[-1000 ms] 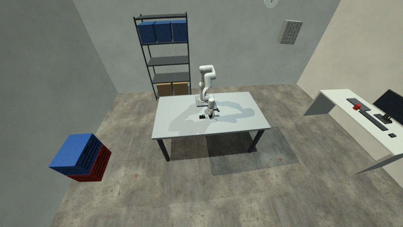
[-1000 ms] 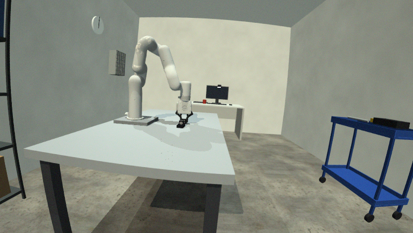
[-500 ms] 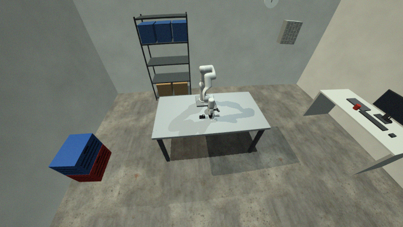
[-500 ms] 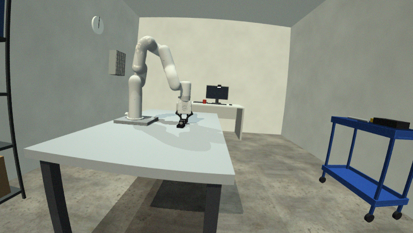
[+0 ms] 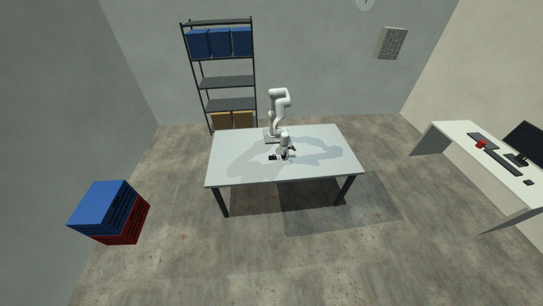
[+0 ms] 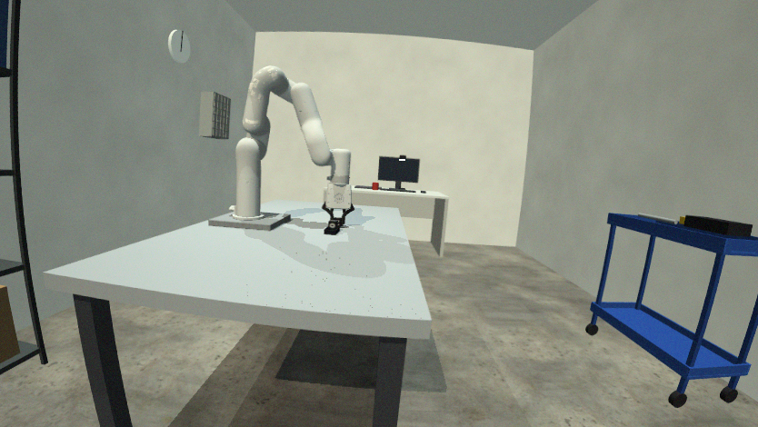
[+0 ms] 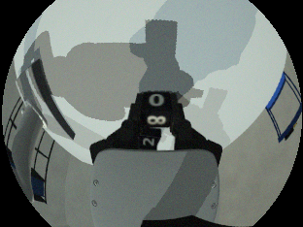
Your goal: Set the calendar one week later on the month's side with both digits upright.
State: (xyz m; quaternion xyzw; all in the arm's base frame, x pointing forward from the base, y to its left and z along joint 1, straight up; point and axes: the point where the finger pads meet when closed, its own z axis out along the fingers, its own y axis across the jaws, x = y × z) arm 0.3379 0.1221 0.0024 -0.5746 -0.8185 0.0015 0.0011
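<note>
My gripper is now 1 cm above the cube.
</note>
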